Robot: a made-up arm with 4 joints. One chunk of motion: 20 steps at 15 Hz.
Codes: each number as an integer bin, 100 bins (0 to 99) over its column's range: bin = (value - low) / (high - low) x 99, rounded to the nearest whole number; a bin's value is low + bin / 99 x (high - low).
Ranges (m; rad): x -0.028..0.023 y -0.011..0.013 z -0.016..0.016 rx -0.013..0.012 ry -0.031..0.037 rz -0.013..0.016
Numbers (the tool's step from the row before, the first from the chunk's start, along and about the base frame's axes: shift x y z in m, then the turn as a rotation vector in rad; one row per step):
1: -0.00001 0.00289 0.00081 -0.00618 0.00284 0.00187
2: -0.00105 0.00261 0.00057 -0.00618 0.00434 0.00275
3: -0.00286 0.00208 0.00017 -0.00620 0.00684 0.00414
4: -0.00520 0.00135 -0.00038 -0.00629 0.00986 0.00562
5: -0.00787 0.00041 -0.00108 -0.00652 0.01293 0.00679
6: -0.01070 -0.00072 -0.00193 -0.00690 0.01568 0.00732
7: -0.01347 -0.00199 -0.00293 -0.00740 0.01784 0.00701
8: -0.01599 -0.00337 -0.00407 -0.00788 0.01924 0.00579
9: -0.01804 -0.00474 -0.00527 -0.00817 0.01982 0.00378
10: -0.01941 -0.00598 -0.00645 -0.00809 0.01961 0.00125
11: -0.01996 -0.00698 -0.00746 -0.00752 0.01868 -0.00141
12: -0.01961 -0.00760 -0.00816 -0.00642 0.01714 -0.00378
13: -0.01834 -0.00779 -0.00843 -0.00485 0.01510 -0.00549
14: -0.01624 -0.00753 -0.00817 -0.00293 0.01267 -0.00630
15: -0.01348 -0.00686 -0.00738 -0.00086 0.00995 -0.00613
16: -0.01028 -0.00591 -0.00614 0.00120 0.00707 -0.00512
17: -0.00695 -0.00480 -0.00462 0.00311 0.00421 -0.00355
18: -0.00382 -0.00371 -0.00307 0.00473 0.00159 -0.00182
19: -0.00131 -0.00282 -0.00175 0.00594 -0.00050 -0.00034
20: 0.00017 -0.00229 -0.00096 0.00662 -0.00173 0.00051
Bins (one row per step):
1: 54 57 52 27 49 51
2: 52 56 51 27 51 54
3: 49 54 50 27 55 59
4: 44 51 48 27 59 64
5: 39 47 46 26 64 68
6: 34 42 44 24 68 69
7: 28 37 40 22 71 68
8: 23 31 37 20 73 64
9: 19 26 33 19 74 57
10: 17 21 30 19 74 49
11: 16 17 26 22 72 40
12: 16 14 24 26 70 31
13: 19 13 23 32 67 26
14: 23 14 24 40 64 23
15: 28 17 27 48 60 23
16: 34 21 31 56 55 27
17: 41 26 35 64 51 32
18: 47 30 40 70 47 38
19: 52 34 44 75 44 43
20: 55 36 47 78 43 46

